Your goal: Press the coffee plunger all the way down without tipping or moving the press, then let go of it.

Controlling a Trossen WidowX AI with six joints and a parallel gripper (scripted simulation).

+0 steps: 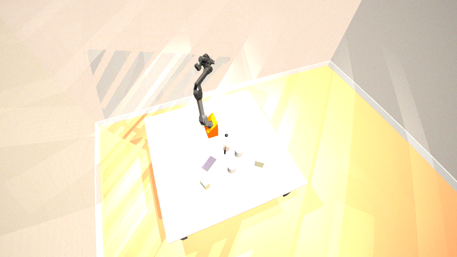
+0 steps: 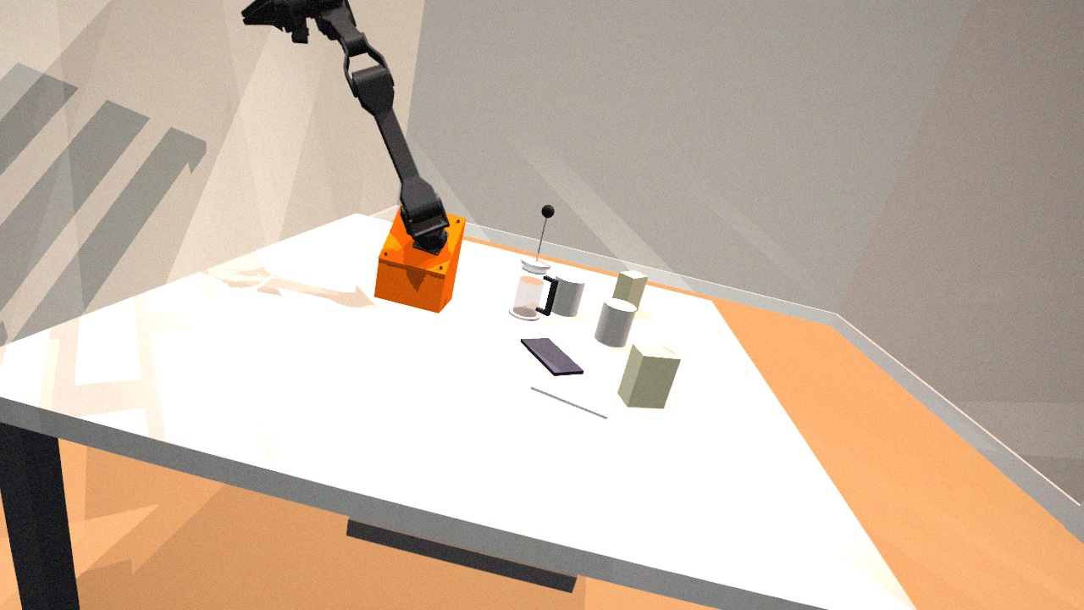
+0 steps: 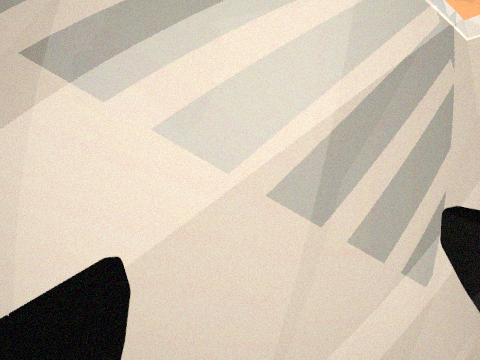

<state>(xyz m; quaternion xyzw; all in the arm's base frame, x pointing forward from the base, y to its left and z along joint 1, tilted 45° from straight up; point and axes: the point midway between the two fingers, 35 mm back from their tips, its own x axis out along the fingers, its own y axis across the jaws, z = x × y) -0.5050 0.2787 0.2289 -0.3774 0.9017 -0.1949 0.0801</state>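
The glass coffee press is 76 cm ahead of my gripper tip, 7 cm to the left of it and 39 cm below it. Round my gripper tip: dark flat slab 84 cm ahead, 13 cm to the right, 52 cm below.
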